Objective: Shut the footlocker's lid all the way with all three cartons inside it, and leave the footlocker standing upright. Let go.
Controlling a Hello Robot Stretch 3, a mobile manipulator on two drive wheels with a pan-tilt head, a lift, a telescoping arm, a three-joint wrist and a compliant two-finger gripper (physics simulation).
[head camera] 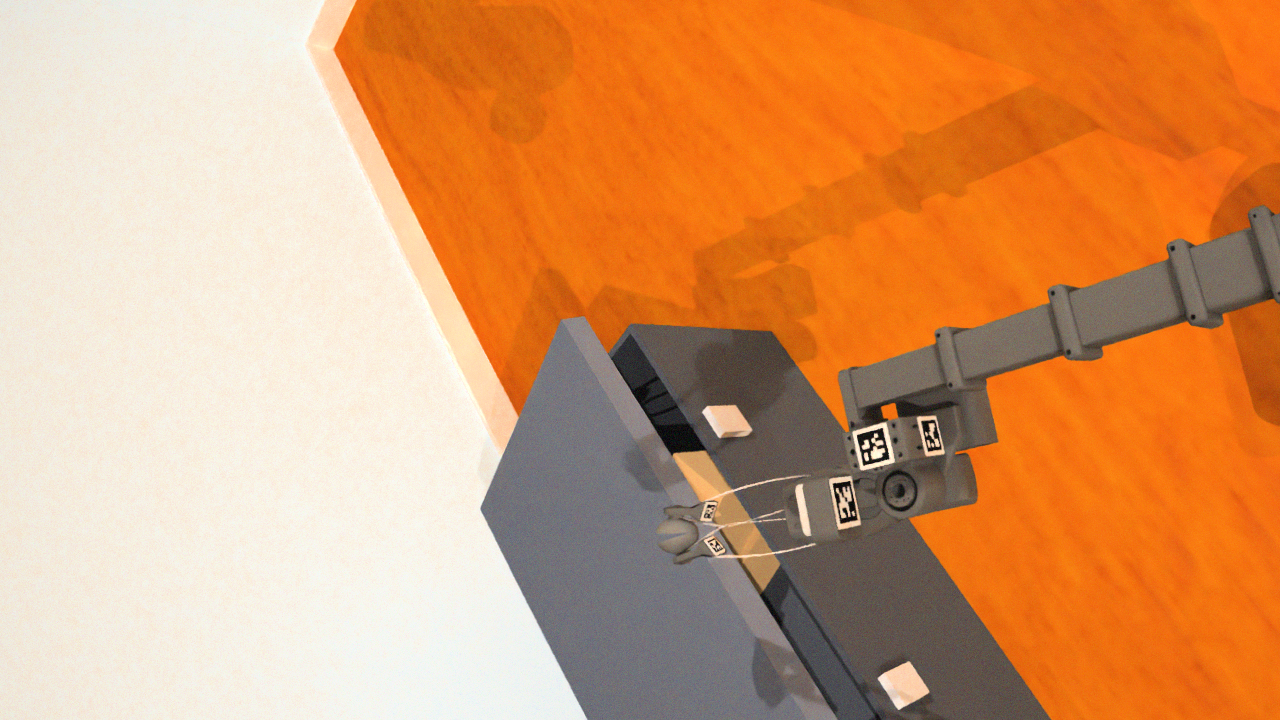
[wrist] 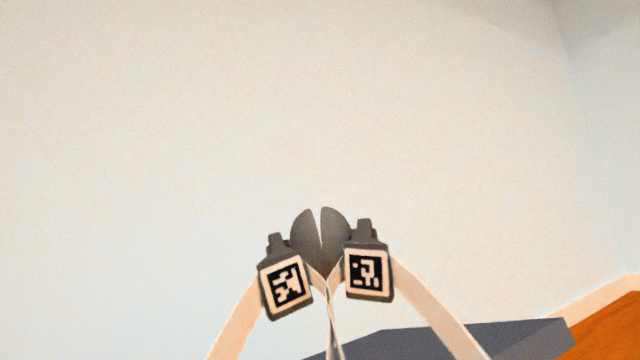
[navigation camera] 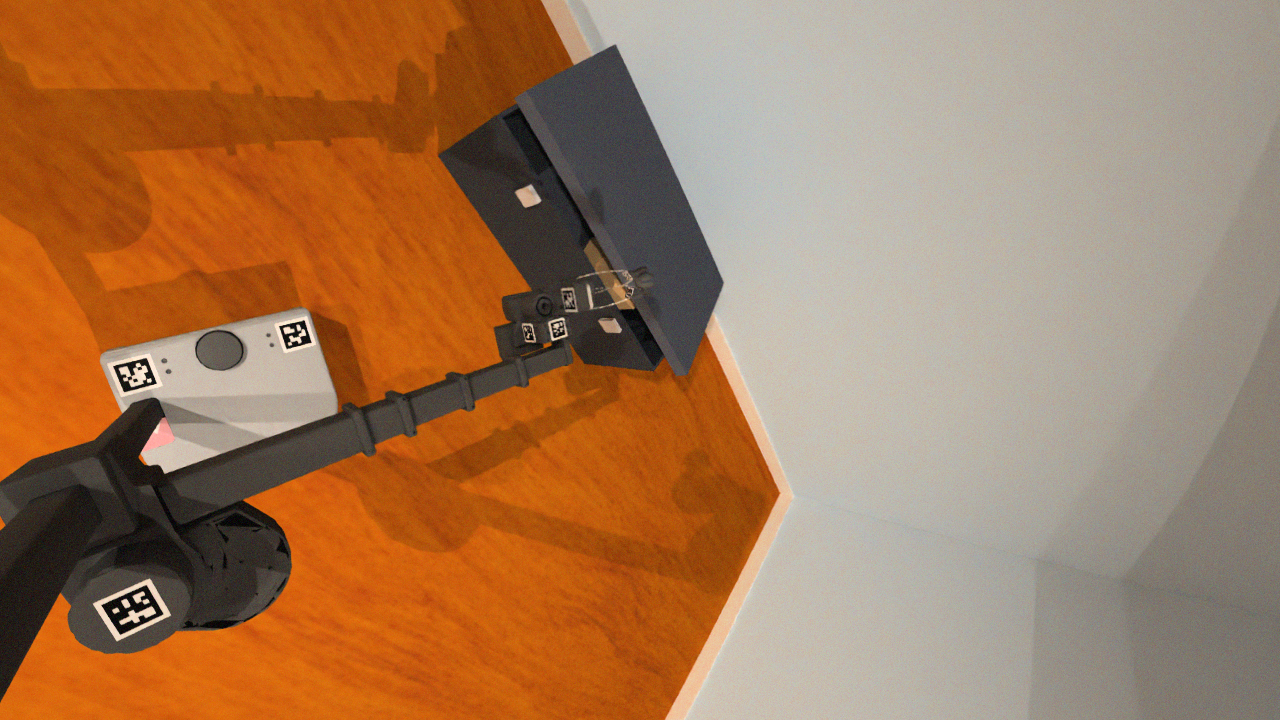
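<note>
The dark grey footlocker (head camera: pixel 939 617) (navigation camera: pixel 483 165) stands upright by the wall. Its lid (head camera: pixel 599 528) (navigation camera: pixel 662 197) (wrist: pixel 405 342) is partly open, tilted up with a gap along the front. Tan carton surface (head camera: pixel 696 467) (navigation camera: pixel 594 254) shows inside through this gap; how many cartons it belongs to cannot be told, and the rest of the inside is hidden. My gripper (head camera: pixel 677 535) (navigation camera: pixel 641 281) (wrist: pixel 320 234) is shut with its fingertips together and empty. In the head view it overlaps the lid near its front edge; whether it touches the lid cannot be told.
Two pale square latches (head camera: pixel 726 420) (head camera: pixel 904 684) are on the footlocker's front. The white wall (head camera: pixel 179 358) (navigation camera: pixel 939 268) with its pale skirting (navigation camera: pixel 747 402) runs behind it. My arm (head camera: pixel 1118 308) (navigation camera: pixel 295 454) reaches across the wooden floor from my base (navigation camera: pixel 241 394).
</note>
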